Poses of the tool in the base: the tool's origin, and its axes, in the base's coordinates. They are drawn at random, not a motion.
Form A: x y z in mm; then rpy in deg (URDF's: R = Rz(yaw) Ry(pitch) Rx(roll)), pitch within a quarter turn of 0, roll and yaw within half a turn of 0.
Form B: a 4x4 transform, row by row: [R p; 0 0 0 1], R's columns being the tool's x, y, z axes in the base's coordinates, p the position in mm. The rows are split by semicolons. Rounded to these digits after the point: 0 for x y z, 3 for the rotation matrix.
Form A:
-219 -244 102 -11.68 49.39 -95.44
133 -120 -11 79.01 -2.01 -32.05
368 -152 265 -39.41 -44.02 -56.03
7 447 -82 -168.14 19.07 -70.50
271 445 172 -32.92 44.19 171.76
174 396 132 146.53 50.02 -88.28
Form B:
-0.062 0.989 0.131 -219; -0.648 0.060 -0.759 -244; -0.759 -0.132 0.637 102; 0 0 0 1
0.847 0.072 -0.527 133; -0.530 0.180 -0.828 -120; 0.035 0.981 0.191 -11; 0 0 0 1
0.402 0.887 0.227 368; -0.596 0.066 0.800 -152; 0.695 -0.457 0.556 265; 0 0 0 1
0.315 -0.945 0.087 7; -0.891 -0.263 0.370 447; -0.327 -0.194 -0.925 -82; 0 0 0 1
-0.710 0.255 -0.657 271; 0.103 -0.885 -0.454 445; -0.697 -0.390 0.602 172; 0 0 0 1
0.019 -0.821 -0.570 174; -0.642 -0.447 0.622 396; -0.766 0.354 -0.536 132; 0 0 0 1

